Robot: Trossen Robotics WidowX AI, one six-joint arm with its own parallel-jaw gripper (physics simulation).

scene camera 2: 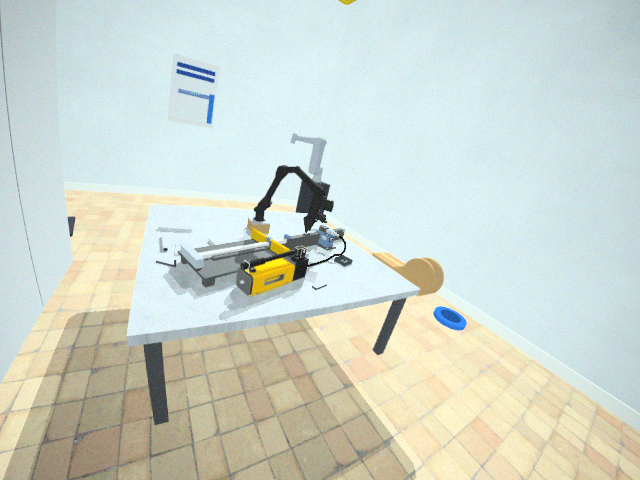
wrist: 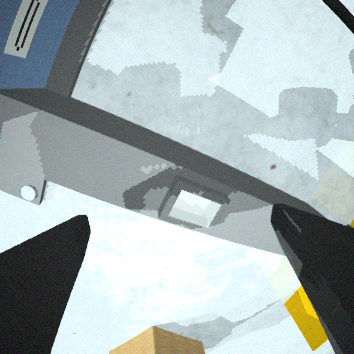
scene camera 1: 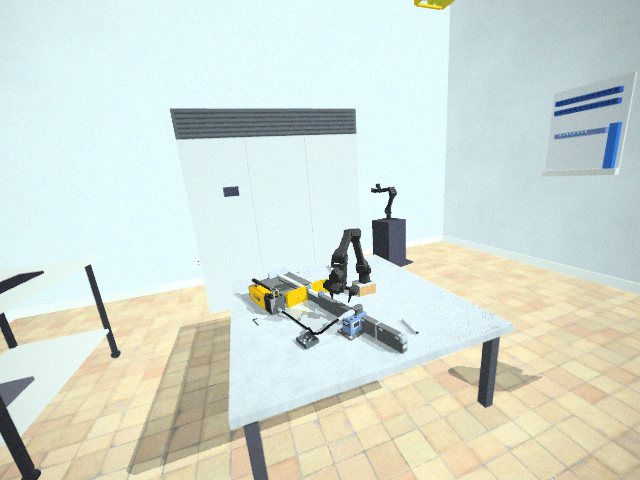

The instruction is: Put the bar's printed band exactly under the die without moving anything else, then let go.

Labels:
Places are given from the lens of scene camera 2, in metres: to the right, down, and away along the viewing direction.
clamp station (scene camera 2: 208,269): -0.44, 0.12, 0.94

